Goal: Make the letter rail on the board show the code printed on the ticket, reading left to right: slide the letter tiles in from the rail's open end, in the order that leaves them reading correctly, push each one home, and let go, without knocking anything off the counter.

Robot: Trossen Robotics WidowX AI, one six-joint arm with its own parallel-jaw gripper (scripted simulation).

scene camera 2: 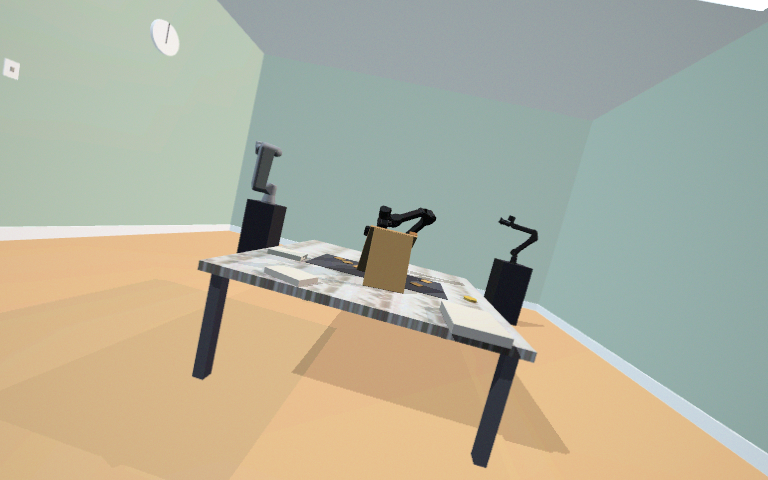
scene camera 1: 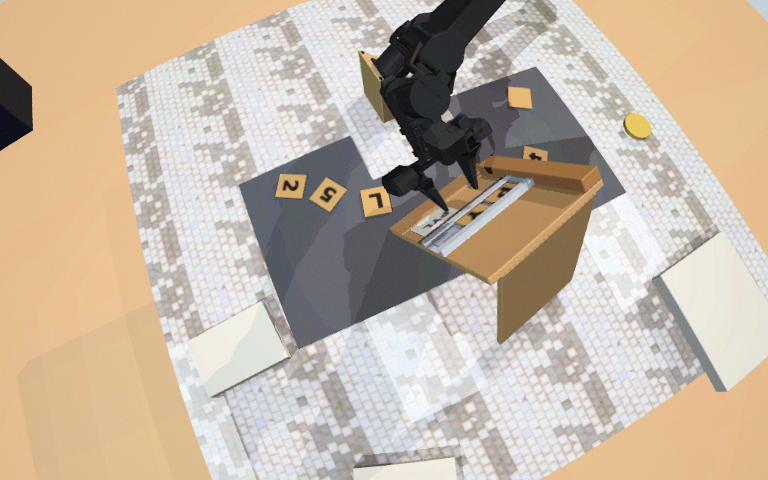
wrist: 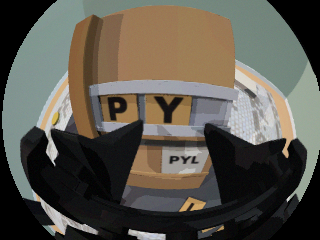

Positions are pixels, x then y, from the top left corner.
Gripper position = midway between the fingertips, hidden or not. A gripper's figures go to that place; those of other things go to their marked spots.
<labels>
My gripper [wrist: 174, 126]: 0.10 m from the lens. A P tile [wrist: 122, 108] is 0.14 m from the lens.
</labels>
